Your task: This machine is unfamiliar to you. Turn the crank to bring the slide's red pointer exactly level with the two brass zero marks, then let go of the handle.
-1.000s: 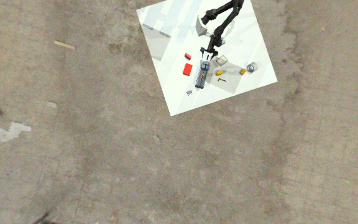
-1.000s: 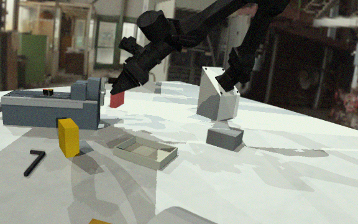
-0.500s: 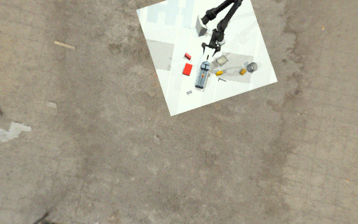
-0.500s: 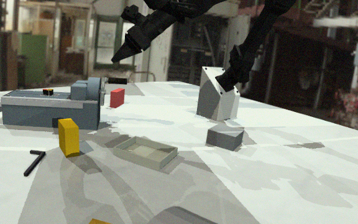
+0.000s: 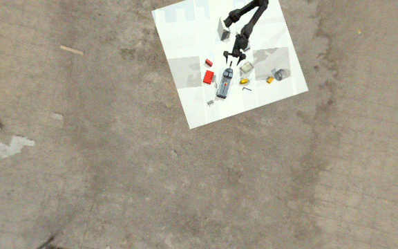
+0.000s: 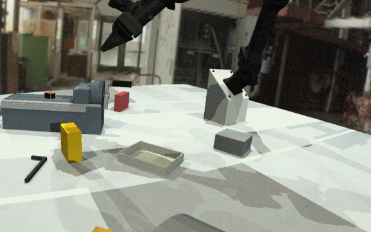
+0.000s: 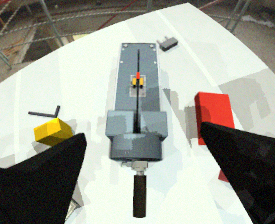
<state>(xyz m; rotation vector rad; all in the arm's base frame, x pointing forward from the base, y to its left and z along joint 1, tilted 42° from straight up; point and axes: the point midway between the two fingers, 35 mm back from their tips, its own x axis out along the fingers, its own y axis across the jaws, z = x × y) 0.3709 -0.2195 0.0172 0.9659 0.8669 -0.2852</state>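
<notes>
Now: gripper tip 8 cm above the dark crank handle, 4 cm to the right of it and 4 cm past it. Round my gripper tip: flat red block (19 cm below, 18 cm to the right, 5 cm behind); red pointer (12 cm below, 11 cm ahead, 9 cm to the right); yellow block (17 cm below, 15 cm ahead, 11 cm to the left).
</notes>
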